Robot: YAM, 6 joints.
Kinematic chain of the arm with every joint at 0, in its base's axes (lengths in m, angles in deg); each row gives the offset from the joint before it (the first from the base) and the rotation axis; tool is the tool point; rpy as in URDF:
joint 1: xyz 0 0 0.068 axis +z
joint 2: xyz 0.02 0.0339 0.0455 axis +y
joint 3: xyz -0.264 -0.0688 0 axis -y
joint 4: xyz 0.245 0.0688 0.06 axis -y
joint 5: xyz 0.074 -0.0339 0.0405 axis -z
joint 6: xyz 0.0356 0 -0.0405 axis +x
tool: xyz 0 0 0 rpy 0 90 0
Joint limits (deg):
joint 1: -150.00..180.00
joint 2: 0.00..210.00
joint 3: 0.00..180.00
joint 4: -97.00..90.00
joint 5: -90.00..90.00
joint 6: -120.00..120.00
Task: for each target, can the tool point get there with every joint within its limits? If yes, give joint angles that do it. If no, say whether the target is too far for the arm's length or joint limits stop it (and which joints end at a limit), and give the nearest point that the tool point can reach.
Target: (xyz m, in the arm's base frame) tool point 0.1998 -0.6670 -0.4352
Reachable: no: too far | nearest point 0.1473 -0.4919 -0.2650 | short by 0.250 m
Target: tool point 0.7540 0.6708 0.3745
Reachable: no: too far | nearest point 0.4671 0.4155 0.2732 | short by 0.397 m
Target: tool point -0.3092 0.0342 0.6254
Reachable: yes | joints -11.48 57.46 161.92 31.15 52.03 69.64
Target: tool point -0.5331 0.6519 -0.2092
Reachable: no: too far | nearest point -0.3815 0.4665 -0.1152 | short by 0.257 m
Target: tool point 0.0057 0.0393 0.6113
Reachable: yes | joints -93.77 50.24 124.54 -51.31 -4.96 -91.02
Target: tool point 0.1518 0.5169 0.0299
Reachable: yes | joints 75.31 159.51 128.57 -42.46 26.33 8.73
